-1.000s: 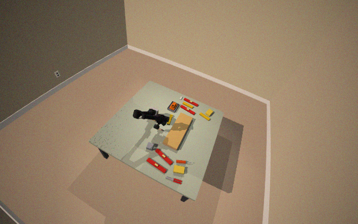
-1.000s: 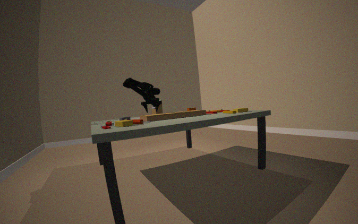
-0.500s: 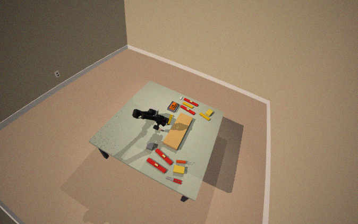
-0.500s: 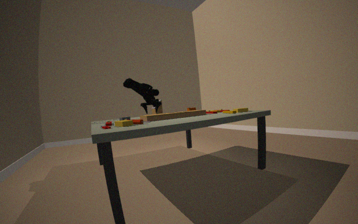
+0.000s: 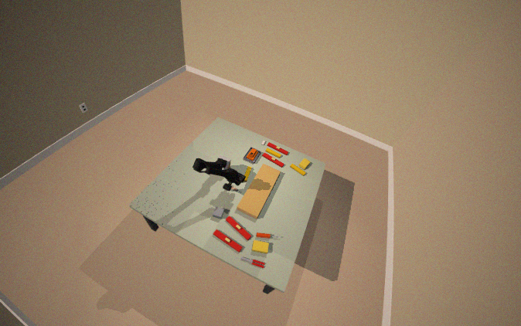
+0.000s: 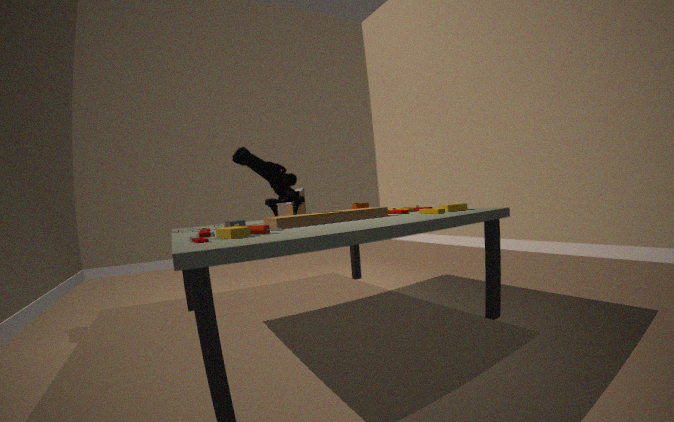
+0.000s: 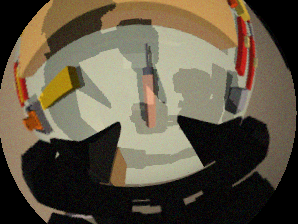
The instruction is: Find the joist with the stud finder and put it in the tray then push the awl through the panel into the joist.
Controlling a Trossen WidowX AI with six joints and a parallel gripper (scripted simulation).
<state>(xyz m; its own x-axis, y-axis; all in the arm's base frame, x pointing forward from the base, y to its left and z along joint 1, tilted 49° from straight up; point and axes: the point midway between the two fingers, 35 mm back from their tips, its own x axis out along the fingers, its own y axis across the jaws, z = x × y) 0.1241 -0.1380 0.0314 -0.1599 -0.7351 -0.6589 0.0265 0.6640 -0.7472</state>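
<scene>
Right now the awl is 60 mm ahead of my gripper tip and 10 mm below it. Also, from my gripper tip: orange stud finder 40 mm ahead, 410 mm to the left, 30 mm above; then grey tray 40 mm ahead, 430 mm to the left, 10 mm below; then grey block 20 mm ahead, 260 mm to the right.
</scene>
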